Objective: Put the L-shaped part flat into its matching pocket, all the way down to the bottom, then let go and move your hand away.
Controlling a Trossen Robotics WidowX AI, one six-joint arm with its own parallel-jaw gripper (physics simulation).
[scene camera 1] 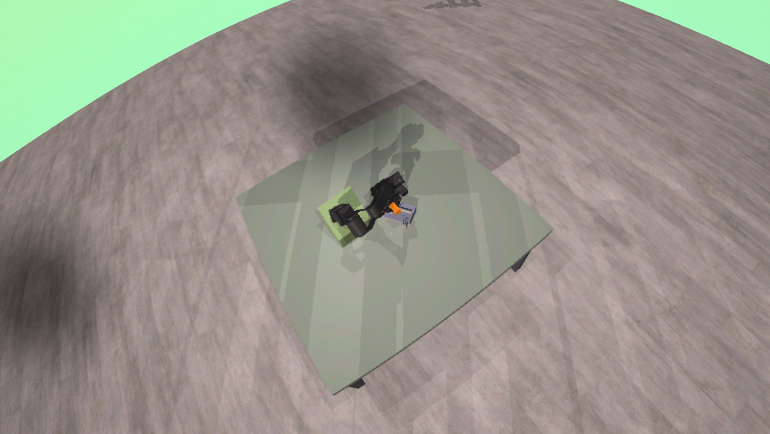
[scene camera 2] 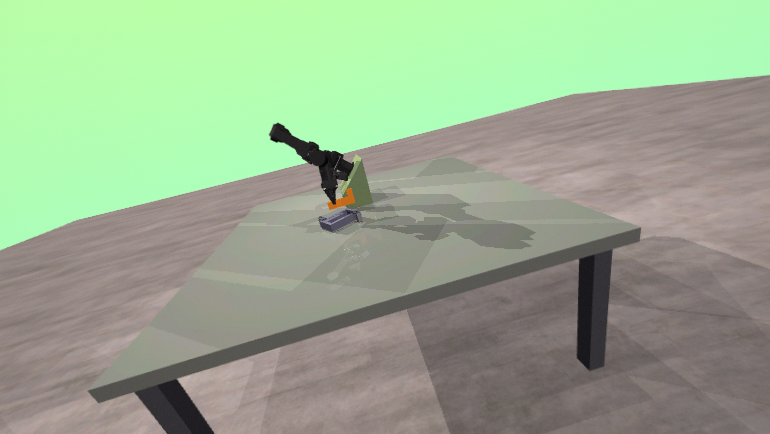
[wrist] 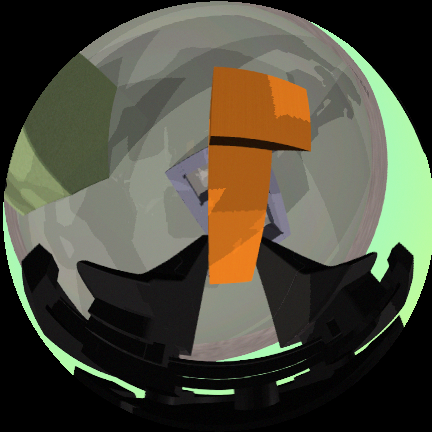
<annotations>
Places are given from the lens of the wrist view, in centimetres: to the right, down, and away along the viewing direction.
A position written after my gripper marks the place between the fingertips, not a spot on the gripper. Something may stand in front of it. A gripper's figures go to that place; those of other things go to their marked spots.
my gripper (wrist: pixel 231 241): 1, 2, 10
orange L-shaped part (wrist: pixel 251 113): 1, -3, 3
grey pocket block (wrist: pixel 189 177): -3, -4, 15
The marked spots on the grey pocket block and the orange L-shaped part are 12 cm apart.
</annotations>
